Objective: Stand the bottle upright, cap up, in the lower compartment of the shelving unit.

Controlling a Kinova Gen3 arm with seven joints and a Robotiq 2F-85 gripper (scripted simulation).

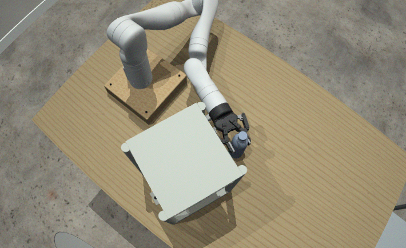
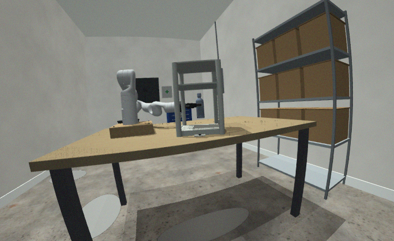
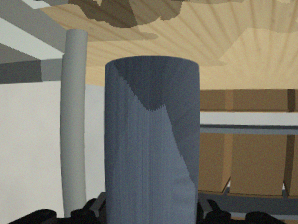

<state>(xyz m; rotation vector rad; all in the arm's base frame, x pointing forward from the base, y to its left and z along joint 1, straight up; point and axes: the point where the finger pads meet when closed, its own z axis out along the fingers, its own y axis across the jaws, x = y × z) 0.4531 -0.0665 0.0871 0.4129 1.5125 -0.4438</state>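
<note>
My gripper is now 20 mm below the blue-grey bottle. The rest, counted from my hand: grey shelving unit 170 mm to the right, 100 mm behind, 30 mm above.
</note>
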